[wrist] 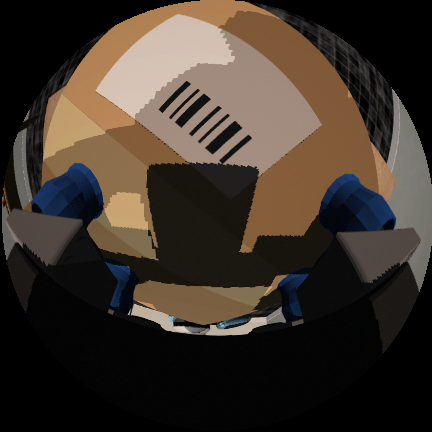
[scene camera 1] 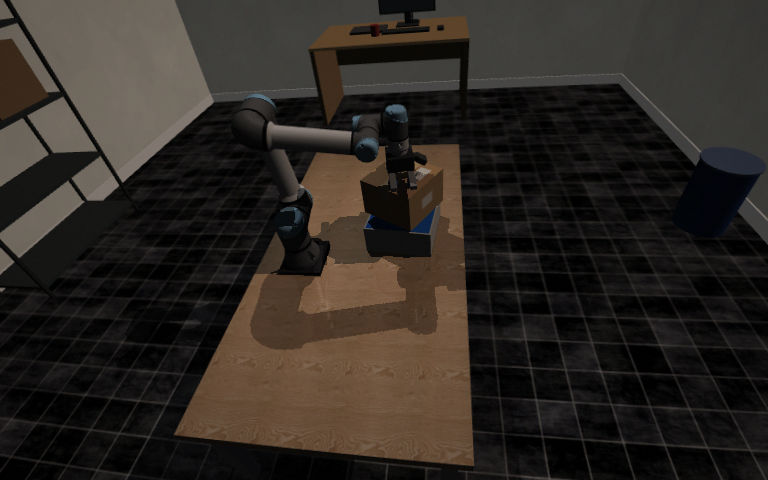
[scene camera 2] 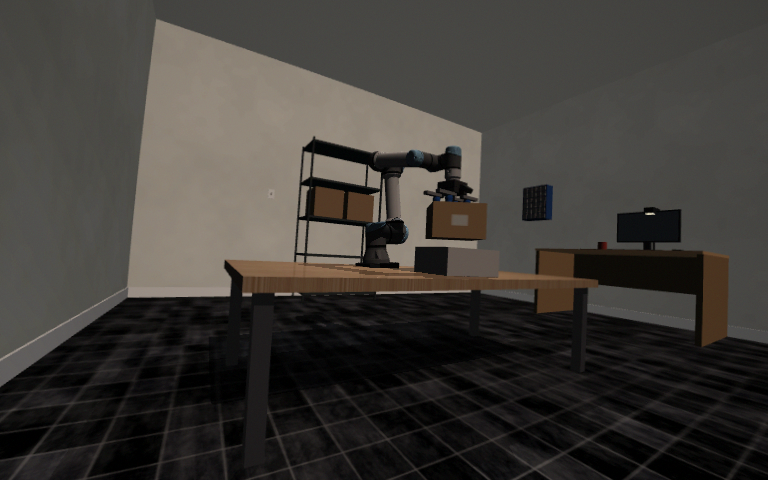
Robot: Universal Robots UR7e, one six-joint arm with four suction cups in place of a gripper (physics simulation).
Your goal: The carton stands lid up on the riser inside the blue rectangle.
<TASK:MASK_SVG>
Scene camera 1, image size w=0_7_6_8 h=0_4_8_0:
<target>brown carton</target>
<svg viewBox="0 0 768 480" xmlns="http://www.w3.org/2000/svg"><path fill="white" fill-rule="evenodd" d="M385 161L360 180L365 212L411 232L443 201L443 168L427 163L423 166L414 161L417 189L410 190L407 187L407 171L397 172L395 176L398 182L397 192L391 192L388 185L389 173L386 170Z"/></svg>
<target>grey riser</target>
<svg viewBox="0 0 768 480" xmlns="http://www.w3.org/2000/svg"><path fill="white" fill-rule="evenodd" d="M440 204L411 232L370 214L363 228L367 250L431 257L440 219Z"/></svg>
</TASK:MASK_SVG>
